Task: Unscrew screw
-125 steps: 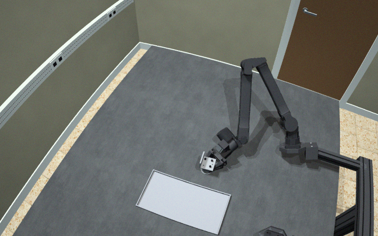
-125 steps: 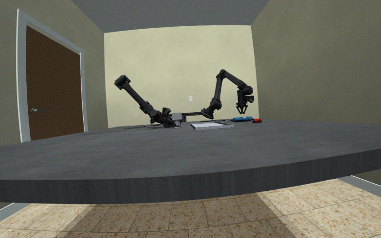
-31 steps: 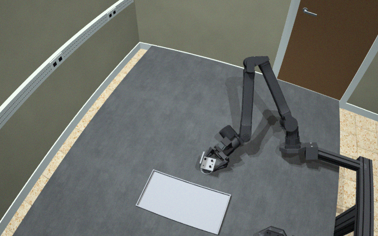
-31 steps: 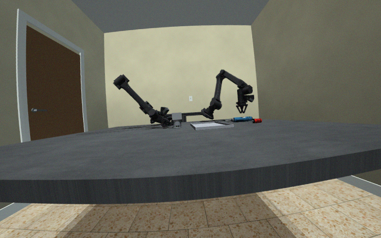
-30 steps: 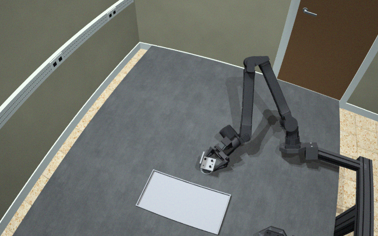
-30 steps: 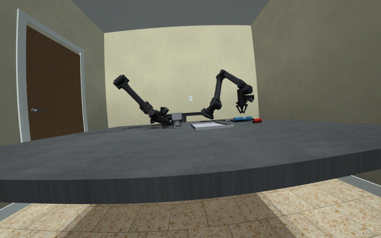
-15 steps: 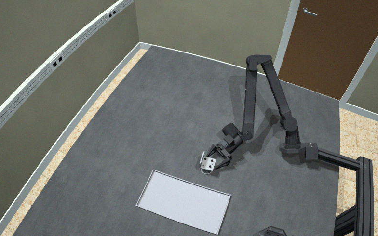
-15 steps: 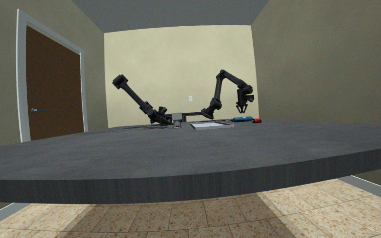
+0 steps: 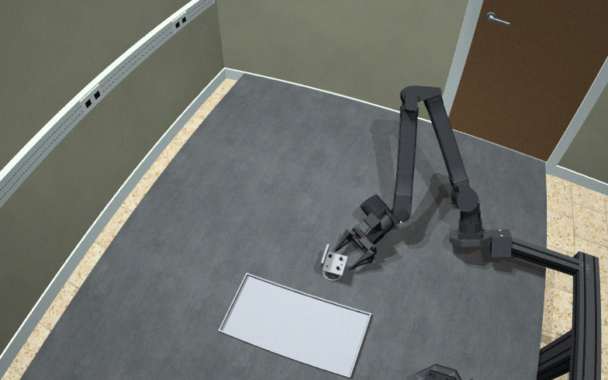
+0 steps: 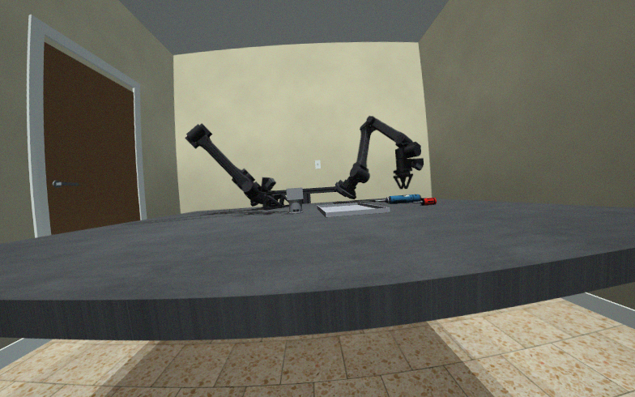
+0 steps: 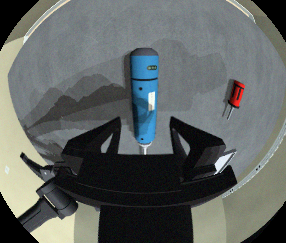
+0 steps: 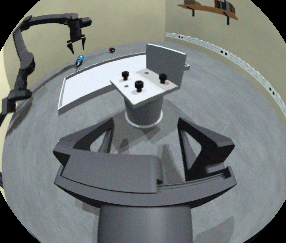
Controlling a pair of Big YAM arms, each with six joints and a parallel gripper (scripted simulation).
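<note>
Now: right hand 2 cm short of the grey bracket, 5 cm to the right of it and 4 cm below it. From my right hand the other things lie so: flat white tray (7 cm ahead, 27 cm to the left, 3 cm below); then red-handled screwdriver (13 cm ahead, 60 cm to the left, 2 cm below).
</note>
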